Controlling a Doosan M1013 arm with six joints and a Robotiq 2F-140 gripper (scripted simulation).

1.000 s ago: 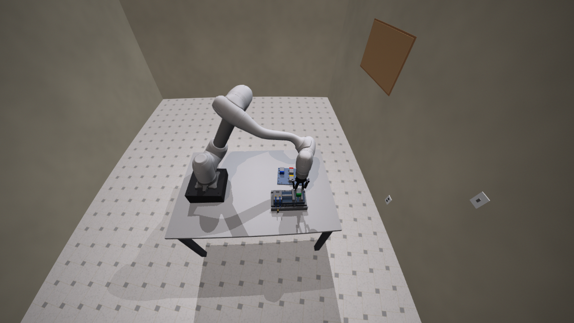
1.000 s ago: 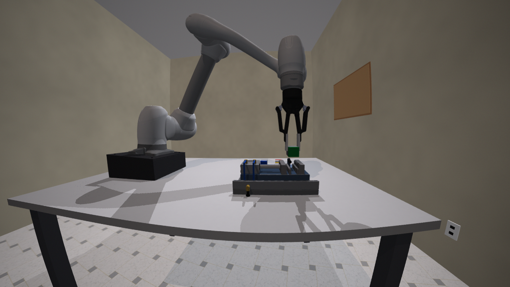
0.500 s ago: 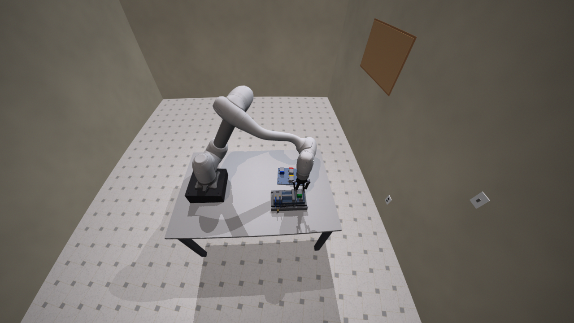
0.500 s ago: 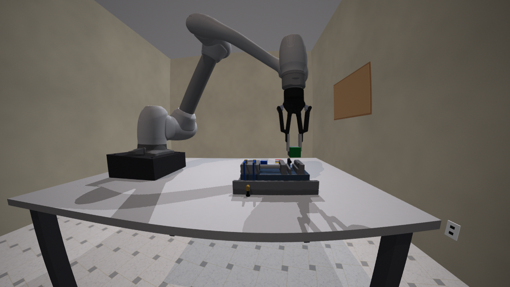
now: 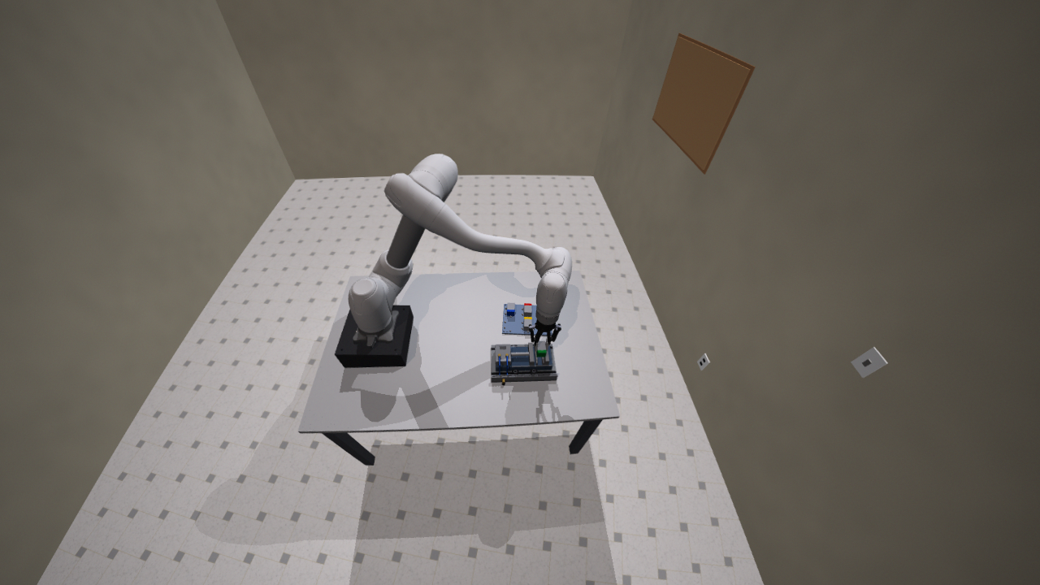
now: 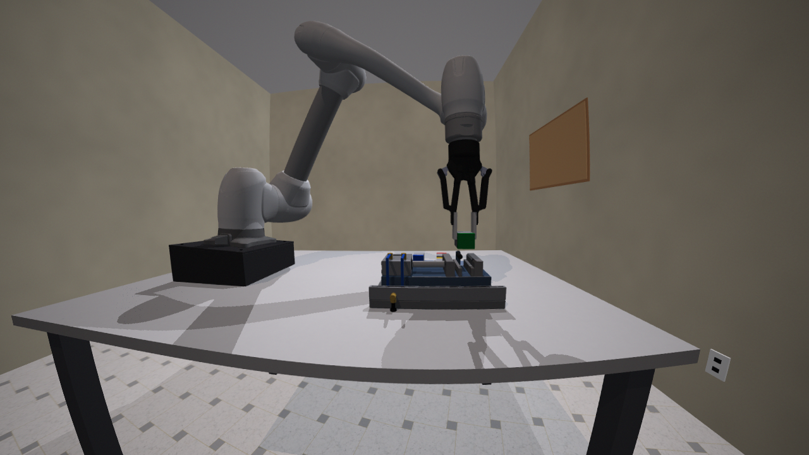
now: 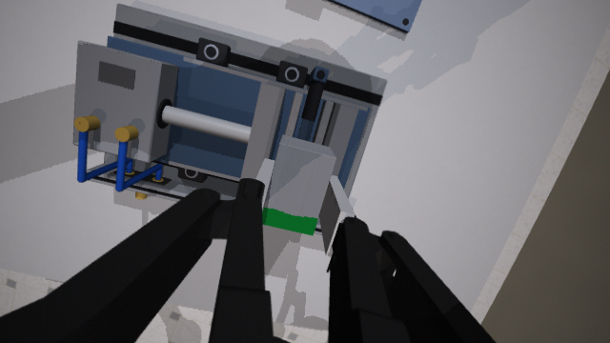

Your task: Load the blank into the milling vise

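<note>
Right now my hand is 30 mm above the green-ended blank. From my hand the other things lie so: moving jaw 100 mm below, 40 mm behind, 10 mm to the left; fixed jaw 100 mm below, 30 mm ahead, 10 mm to the left; black work stop rod 90 mm below, 60 mm to the left.
</note>
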